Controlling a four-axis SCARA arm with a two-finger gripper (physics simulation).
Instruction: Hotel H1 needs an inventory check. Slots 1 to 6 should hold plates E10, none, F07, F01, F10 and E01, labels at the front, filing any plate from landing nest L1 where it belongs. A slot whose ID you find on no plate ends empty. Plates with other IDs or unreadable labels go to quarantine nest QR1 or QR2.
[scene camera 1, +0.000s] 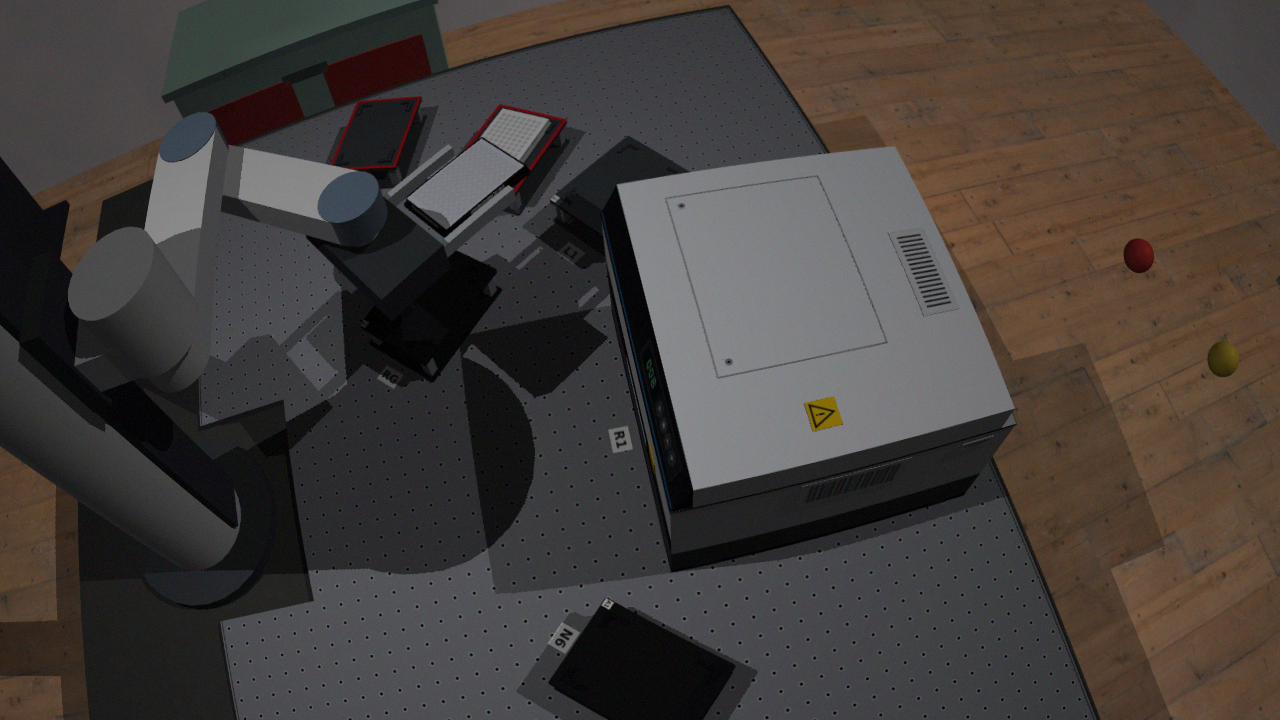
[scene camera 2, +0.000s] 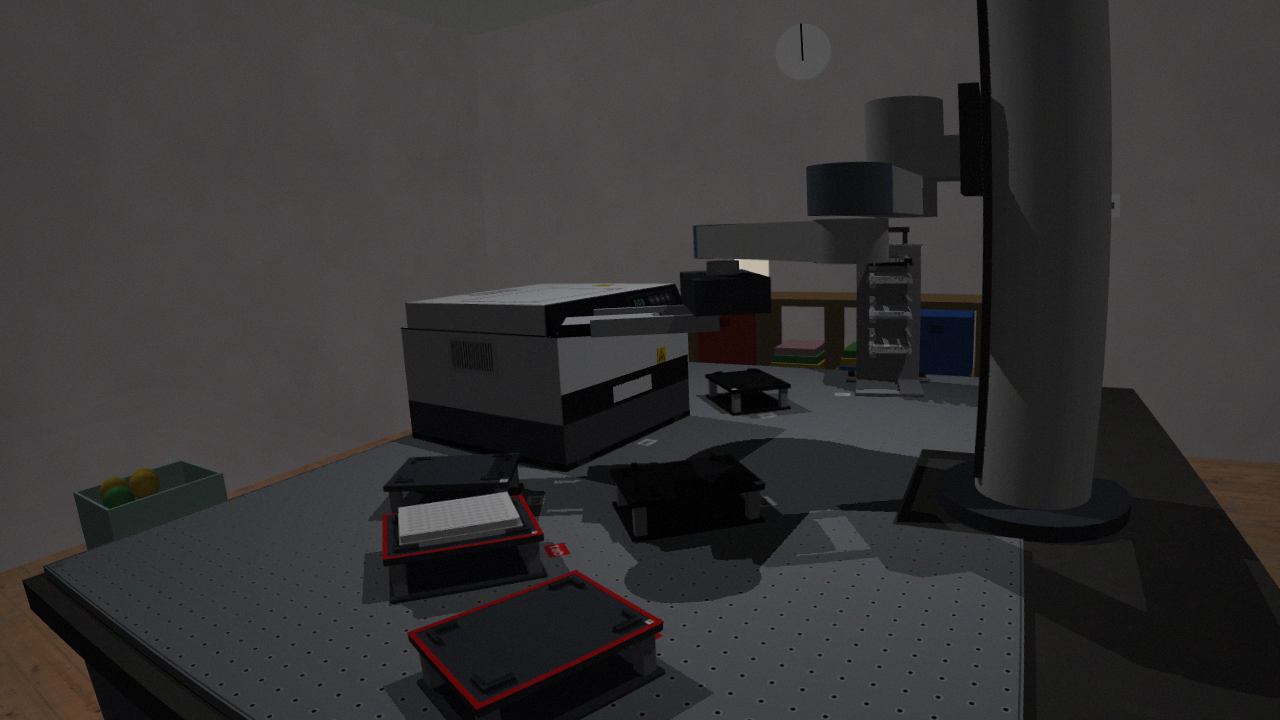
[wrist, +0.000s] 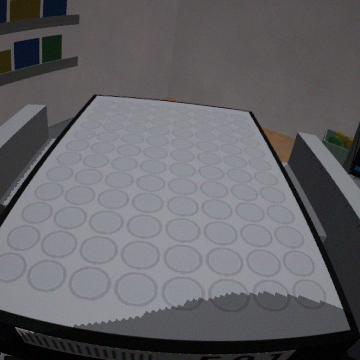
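Pixels of known places: gripper, fingertip midpoint: (scene camera 1: 480, 170) (scene camera 2: 592, 322) (wrist: 169, 137); arm's base, origin of the base link: (scene camera 1: 204, 524) (scene camera 2: 1030, 502).
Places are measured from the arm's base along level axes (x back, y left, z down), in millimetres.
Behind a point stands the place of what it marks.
Observation:
My gripper (scene camera 1: 487, 170) @[x -522, y 216, z -253 mm] (wrist: 169, 137) @[x -522, y 216, z -253 mm] is shut on a white-topped plate (scene camera 1: 467, 186) @[x -503, y 194, z -256 mm] (wrist: 170, 200) @[x -483, y 192, z -256 mm], held level above the bench. The plate's front label is cut off at the wrist view's bottom edge; its ID ends in 01, the first letter uncertain. Landing nest L1 (scene camera 1: 617, 179) @[x -703, y 309, z -63 mm] (scene camera 2: 452, 471) @[x -700, y 306, z -63 mm] is dark and bears no visible plate. A white plate (scene camera 1: 517, 127) @[x -591, y 455, z -77 mm] (scene camera 2: 459, 516) @[x -557, y 442, z -77 mm] lies on one red-rimmed quarantine nest (scene camera 2: 460, 555) @[x -582, y 425, z -18 mm]. The other red-rimmed nest (scene camera 1: 380, 134) @[x -377, y 555, z -63 mm] (scene camera 2: 537, 635) @[x -361, y 569, z -63 mm] is empty. Hotel H1 (scene camera 2: 863, 358) @[x -345, y -600, z -67 mm] stands far back; its slot contents are too small to tell.
A big white instrument (scene camera 1: 778, 277) @[x -779, y -43, z -263 mm] (scene camera 2: 487, 367) @[x -792, y 115, z -162 mm] stands beside L1. A dark nest (scene camera 1: 447, 308) @[x -434, y 176, z -63 mm] (scene camera 2: 687, 480) @[x -400, y 215, z -63 mm] stands below the arm. Another dark nest (scene camera 1: 640, 667) @[x -534, y -338, z -63 mm] (scene camera 2: 748, 382) @[x -517, y -319, z -63 mm] stands past the instrument. The arm's column (scene camera 2: 1042, 268) @[x -9, y 74, z -309 mm] rises at the bench side.

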